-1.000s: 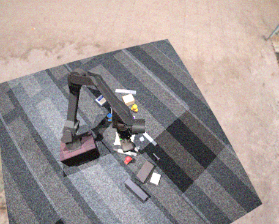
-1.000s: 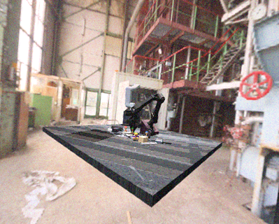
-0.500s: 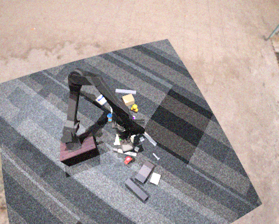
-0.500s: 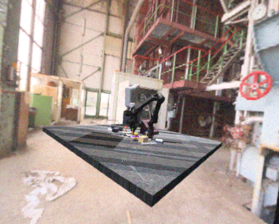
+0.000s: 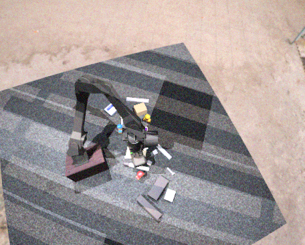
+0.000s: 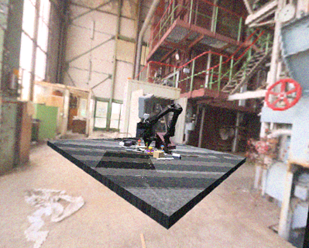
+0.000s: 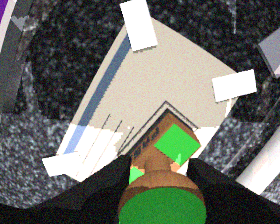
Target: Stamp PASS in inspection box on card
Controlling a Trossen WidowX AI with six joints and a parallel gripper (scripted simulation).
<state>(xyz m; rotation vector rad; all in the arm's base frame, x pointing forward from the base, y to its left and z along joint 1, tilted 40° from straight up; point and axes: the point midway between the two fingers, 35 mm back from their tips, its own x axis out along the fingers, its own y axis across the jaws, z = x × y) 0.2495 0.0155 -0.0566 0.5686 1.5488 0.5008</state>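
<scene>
The green-knobbed stamp is right at my gripper tip. The rest, counted from my gripper tip: card: 30 mm below, 10 mm to the left, 10 mm ahead; then white marker: 50 mm to the right, 30 mm behind, 20 mm below; then red stamp: 120 mm to the right, 20 mm behind, 10 mm below.
</scene>
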